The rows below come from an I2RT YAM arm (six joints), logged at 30 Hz.
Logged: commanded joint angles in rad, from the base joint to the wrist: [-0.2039 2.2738 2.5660 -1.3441 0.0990 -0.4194]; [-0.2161 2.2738 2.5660 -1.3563 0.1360 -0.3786]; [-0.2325 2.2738 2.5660 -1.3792 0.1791 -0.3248]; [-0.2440 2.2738 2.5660 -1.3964 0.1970 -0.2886]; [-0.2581 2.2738 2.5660 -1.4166 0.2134 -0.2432]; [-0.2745 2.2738 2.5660 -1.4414 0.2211 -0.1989]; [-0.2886 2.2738 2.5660 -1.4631 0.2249 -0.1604]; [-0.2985 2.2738 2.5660 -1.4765 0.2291 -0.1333]
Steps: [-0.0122 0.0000 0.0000 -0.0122 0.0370 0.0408]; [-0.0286 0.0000 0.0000 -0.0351 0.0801 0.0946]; [-0.0401 0.0000 0.0000 -0.0523 0.0980 0.1308]; [-0.0542 0.0000 0.0000 -0.0725 0.1144 0.1762]; [-0.0706 0.0000 0.0000 -0.0973 0.1221 0.2205]; [-0.0847 0.0000 0.0000 -0.1190 0.1259 0.2590]; [-0.0946 0.0000 0.0000 -0.1324 0.1301 0.2861]
